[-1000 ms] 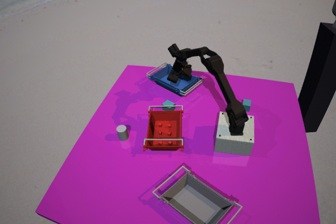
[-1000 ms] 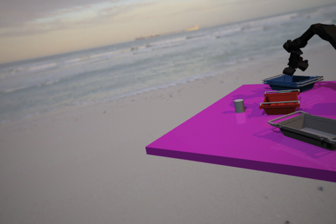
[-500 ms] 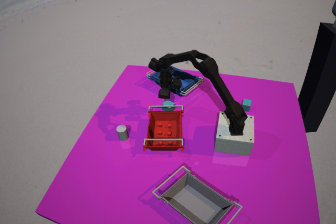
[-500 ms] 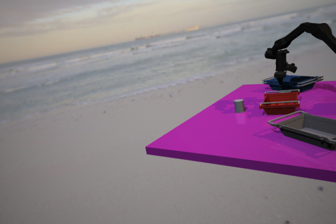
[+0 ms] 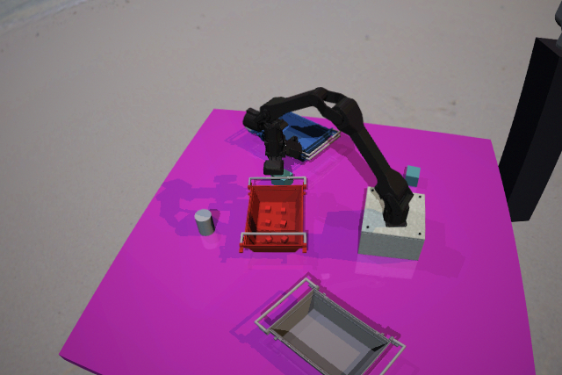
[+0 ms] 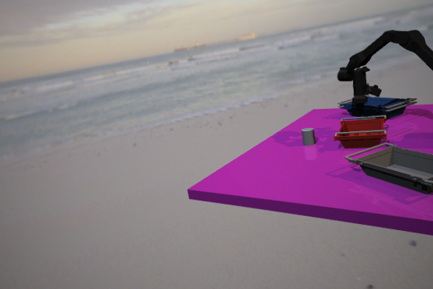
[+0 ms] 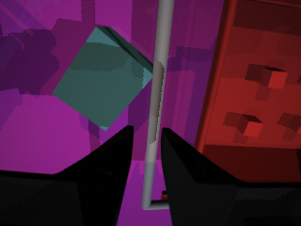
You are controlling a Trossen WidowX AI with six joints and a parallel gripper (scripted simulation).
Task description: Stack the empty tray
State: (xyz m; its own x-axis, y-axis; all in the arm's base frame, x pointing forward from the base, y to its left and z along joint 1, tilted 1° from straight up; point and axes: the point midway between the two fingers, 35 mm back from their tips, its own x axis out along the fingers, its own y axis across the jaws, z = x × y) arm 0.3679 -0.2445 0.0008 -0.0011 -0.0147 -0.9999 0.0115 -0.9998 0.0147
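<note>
Right now my gripper tip is 600 mm to the right of the grey tray, 170 mm past it and 30 mm above it. From my gripper tip the other things lie so: grey cylinder 220 mm ahead, 190 mm to the left, 40 mm below.
</note>
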